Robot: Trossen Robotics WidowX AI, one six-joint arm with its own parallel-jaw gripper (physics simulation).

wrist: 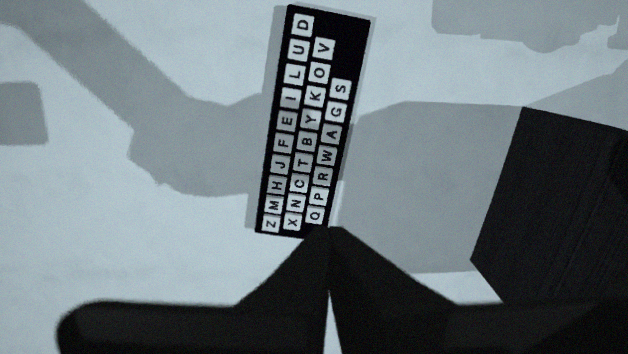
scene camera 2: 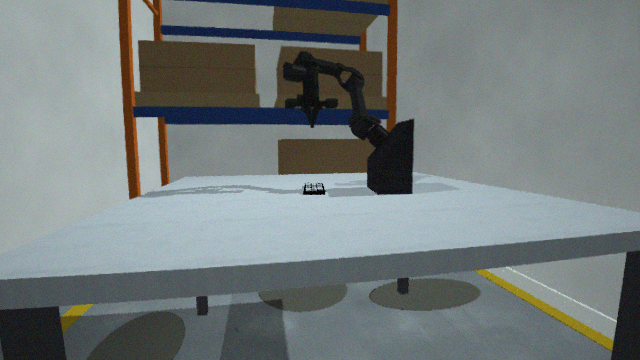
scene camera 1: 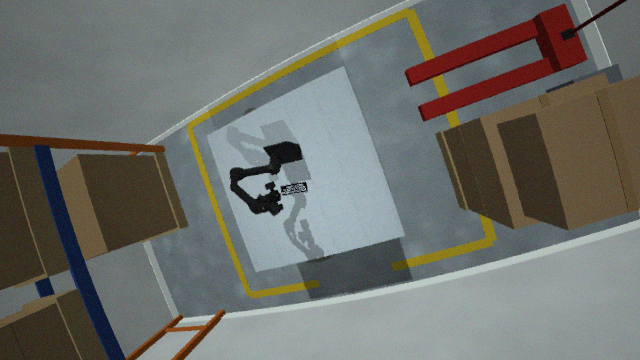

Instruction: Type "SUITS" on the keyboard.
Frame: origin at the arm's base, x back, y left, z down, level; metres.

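Seen in the pictures: gripper, between the fingertips: (wrist: 327, 239) (scene camera 2: 312, 127) (scene camera 1: 280, 194); arm's base, origin of its link: (scene camera 2: 384, 141) (scene camera 1: 275, 155).
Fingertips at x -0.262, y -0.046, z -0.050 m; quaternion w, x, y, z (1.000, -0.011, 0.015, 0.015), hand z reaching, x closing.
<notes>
Offsets run from my fingertips to a thing's top centre. Level surfaces: height alone.
A black keyboard @(dx +0.002, dy +0.018, dz +0.209 m) (scene camera 1: 294, 188) (scene camera 2: 314, 189) (wrist: 352, 47) with white letter keys lies flat on the table. In the wrist view the S key @(dx +0.030, dy -0.024, dz +0.209 m) (wrist: 340, 89) is in the right row, the U key @(dx -0.005, dy -0.057, dz +0.209 m) (wrist: 298, 50) and I key @(dx -0.013, dy -0.016, dz +0.209 m) (wrist: 290, 98) are in the left row, and the T key @(dx -0.003, dy +0.043, dz +0.209 m) (wrist: 303, 163) is in the middle row. My gripper (scene camera 2: 312, 126) (wrist: 327, 239) is shut and empty, pointing down. It hangs high above the table; in the wrist view its tips show at the keyboard's lower edge, below the Q key @(dx +0.008, dy +0.097, dz +0.209 m) (wrist: 314, 215). The tips are hard to make out in scene camera 1.
The white table @(dz +0.225 m) (scene camera 1: 350, 200) (scene camera 2: 200, 235) bears the arm's black base (scene camera 1: 290, 151) (scene camera 2: 395, 162) (wrist: 540, 210), beside the keyboard. The arm's shadow crosses the keyboard. A rack (scene camera 2: 128, 100) with cardboard boxes stands behind the table. A red pallet jack (scene camera 1: 565, 40) stands on the floor.
</notes>
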